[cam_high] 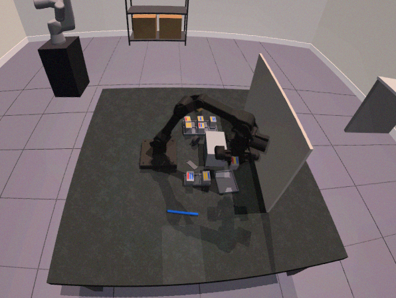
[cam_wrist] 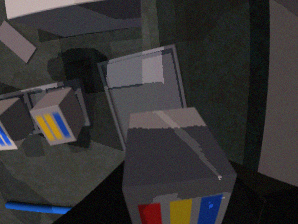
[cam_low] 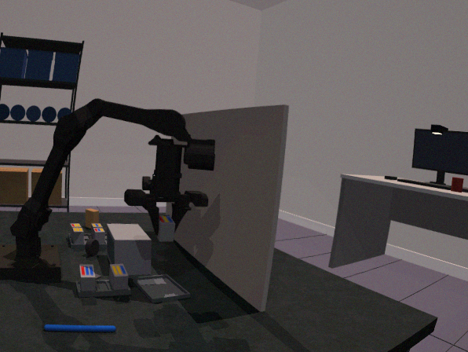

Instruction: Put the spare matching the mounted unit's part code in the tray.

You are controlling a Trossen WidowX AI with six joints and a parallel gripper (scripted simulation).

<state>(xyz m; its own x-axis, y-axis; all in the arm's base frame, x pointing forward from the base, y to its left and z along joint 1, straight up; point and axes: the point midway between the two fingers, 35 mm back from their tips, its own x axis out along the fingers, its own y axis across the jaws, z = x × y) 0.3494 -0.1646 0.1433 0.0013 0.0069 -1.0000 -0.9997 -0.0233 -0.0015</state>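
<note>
Right now the grey tray is 10 mm behind my gripper tip and 140 mm below it. Also, from my gripper tip: white mounted unit: 60 mm behind, 190 mm to the left, 90 mm below; blue rod: 220 mm behind, 170 mm to the right, 140 mm below; tall panel: 170 mm ahead, 180 mm to the left, 80 mm above.
</note>
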